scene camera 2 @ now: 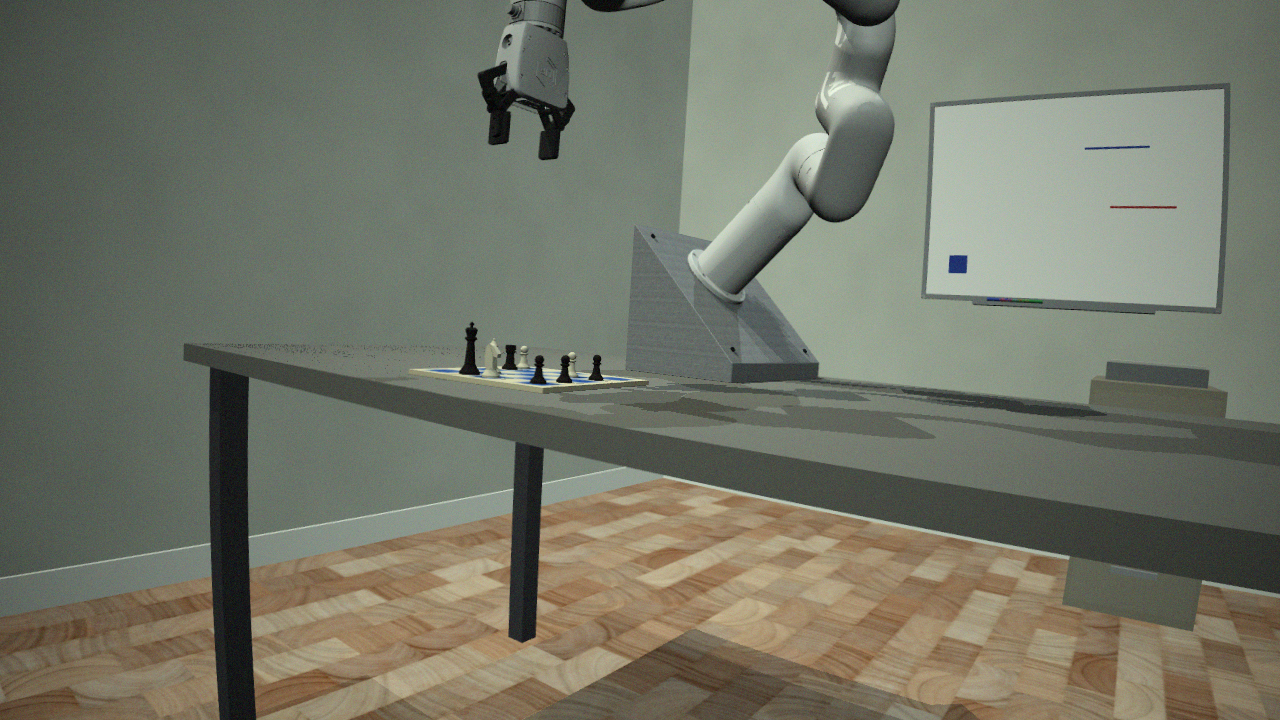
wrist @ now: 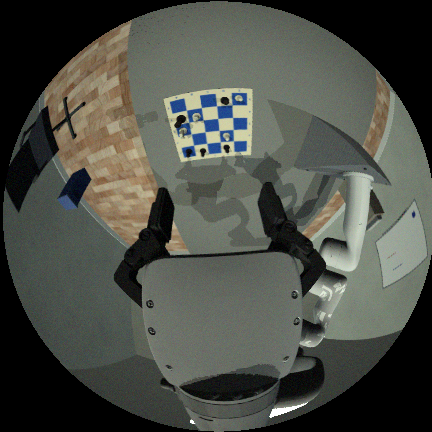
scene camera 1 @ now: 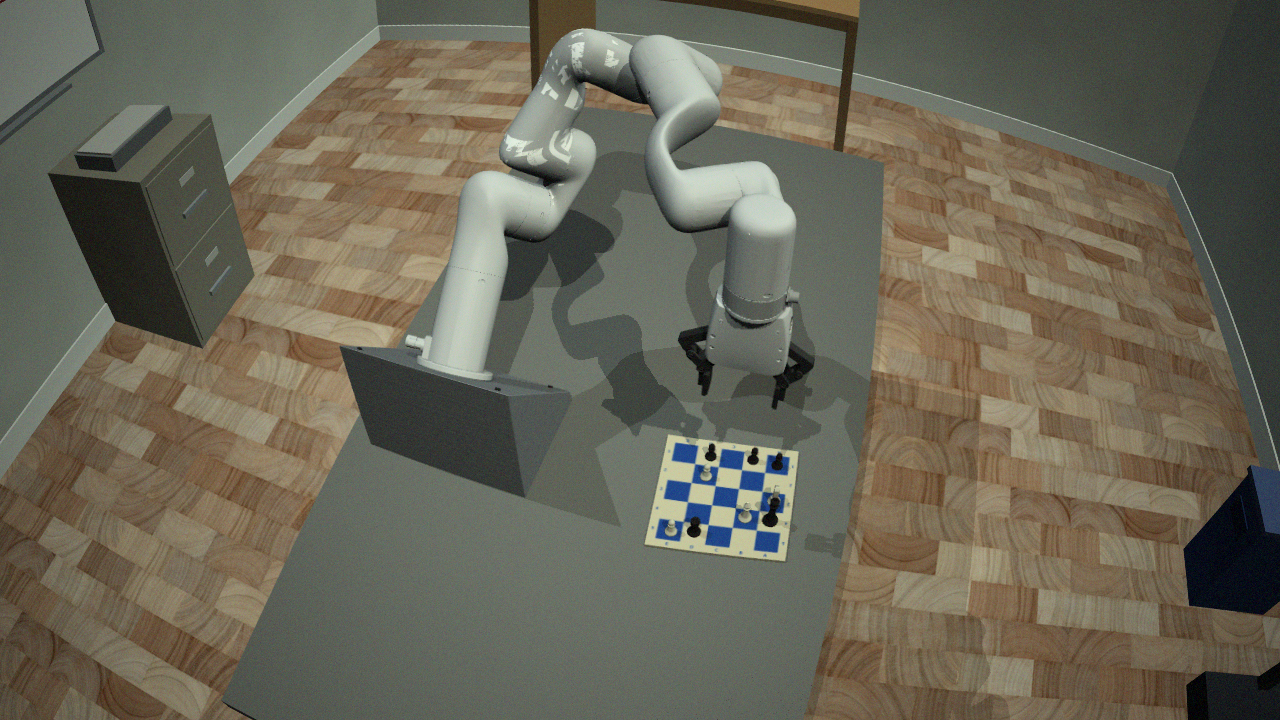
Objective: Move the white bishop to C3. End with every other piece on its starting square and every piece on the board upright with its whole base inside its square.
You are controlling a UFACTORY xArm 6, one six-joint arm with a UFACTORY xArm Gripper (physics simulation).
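Frame: origin at the arm's base, x ahead, y left, z up, level; centimetres.
Seen in the pictures: gripper, fingertip midpoint: [scene camera 2: 523, 151] [wrist: 215, 193] [scene camera 1: 741, 394]; arm's base, link origin: [scene camera 2: 715, 278] [wrist: 357, 174] [scene camera 1: 453, 371].
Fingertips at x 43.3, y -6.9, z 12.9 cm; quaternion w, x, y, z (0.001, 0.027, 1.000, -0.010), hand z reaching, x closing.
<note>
Pixels of each thing's top centre, then the offset from my fingertips to it. "spot": a spot on its surface instead.
- bishop, top centre: [scene camera 2: 492, 343] [scene camera 1: 777, 487] [wrist: 180, 136] dz -25.0, dx +7.9, dy +4.5 cm
- black king, top centre: [scene camera 2: 472, 321] [scene camera 1: 776, 498] [wrist: 176, 126] dz -22.6, dx +7.8, dy +0.6 cm
- bare blue centre square, surface spot: [scene camera 1: 726, 497] [wrist: 210, 125] spot: dz -28.9, dx +0.3, dy +4.0 cm
- black rook, top centre: [scene camera 2: 510, 345] [scene camera 1: 695, 520] [wrist: 225, 101] dz -25.6, dx -3.6, dy -3.4 cm
A tall white piece, apparently the bishop [scene camera 1: 775, 495] [scene camera 2: 492, 360] [wrist: 183, 131], stands upright on A3, beside the black king [scene camera 1: 770, 514] [scene camera 2: 469, 351] [wrist: 180, 120]. It overlaps another white piece in scene camera 2, so its outline is unclear there. C3 is the bare blue centre square [scene camera 1: 726, 497] [wrist: 211, 125] of the board [scene camera 1: 653, 540] [wrist: 168, 102]. My gripper [scene camera 1: 741, 398] [scene camera 2: 523, 149] [wrist: 215, 193] is open and empty, pointing down, high above the table and board in scene camera 2.
White pawn-like pieces [scene camera 1: 745, 513] [scene camera 1: 671, 528] [scene camera 1: 706, 473] stand on the board. A black rook [scene camera 2: 510, 357] [wrist: 225, 101] and black pawns [scene camera 1: 711, 453] [scene camera 1: 753, 456] [scene camera 1: 778, 462] stand upright there too. The arm's wedge base [scene camera 1: 438, 429] [wrist: 325, 147] is on the table beside the board.
</note>
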